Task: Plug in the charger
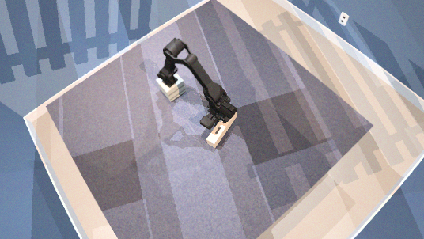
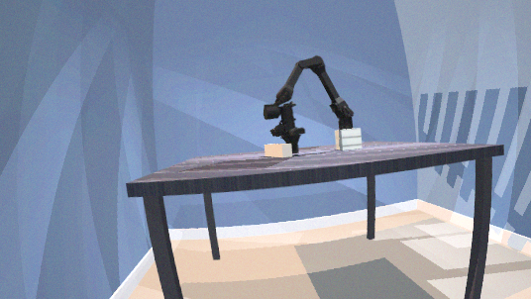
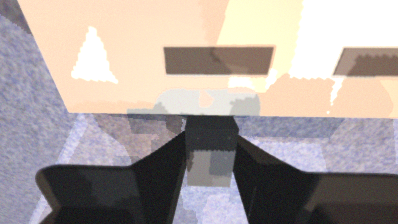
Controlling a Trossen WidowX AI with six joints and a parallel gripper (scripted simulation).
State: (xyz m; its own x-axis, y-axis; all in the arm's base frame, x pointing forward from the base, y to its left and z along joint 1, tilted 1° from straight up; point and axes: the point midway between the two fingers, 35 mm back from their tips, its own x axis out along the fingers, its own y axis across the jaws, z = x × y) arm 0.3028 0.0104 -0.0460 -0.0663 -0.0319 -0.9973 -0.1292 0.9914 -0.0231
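Right now the dark two-prong charger is 20 mm ahead of my gripper tip and 10 mm above it.
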